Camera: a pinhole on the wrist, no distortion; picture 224 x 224 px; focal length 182.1 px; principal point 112.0 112.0 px. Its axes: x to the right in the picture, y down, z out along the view. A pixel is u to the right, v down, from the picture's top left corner.
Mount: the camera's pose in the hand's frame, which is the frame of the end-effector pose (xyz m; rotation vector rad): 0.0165 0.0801 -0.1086 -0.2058 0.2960 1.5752
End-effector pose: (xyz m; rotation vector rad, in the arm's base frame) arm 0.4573 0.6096 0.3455 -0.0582 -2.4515 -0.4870
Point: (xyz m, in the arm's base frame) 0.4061 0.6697 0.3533
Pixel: 10 92
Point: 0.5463 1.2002 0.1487
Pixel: 210 208
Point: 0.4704 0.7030 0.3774
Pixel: 86 147
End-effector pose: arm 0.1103 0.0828 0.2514 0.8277 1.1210 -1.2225
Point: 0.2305 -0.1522 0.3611
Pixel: 44 153
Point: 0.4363 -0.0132 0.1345
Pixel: 199 49
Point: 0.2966 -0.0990 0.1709
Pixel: 97 58
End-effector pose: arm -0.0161 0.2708 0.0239 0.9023 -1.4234 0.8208
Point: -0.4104 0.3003 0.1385
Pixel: 216 67
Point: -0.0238 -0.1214 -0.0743
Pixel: outside the picture
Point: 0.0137 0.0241 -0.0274
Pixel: outside the picture
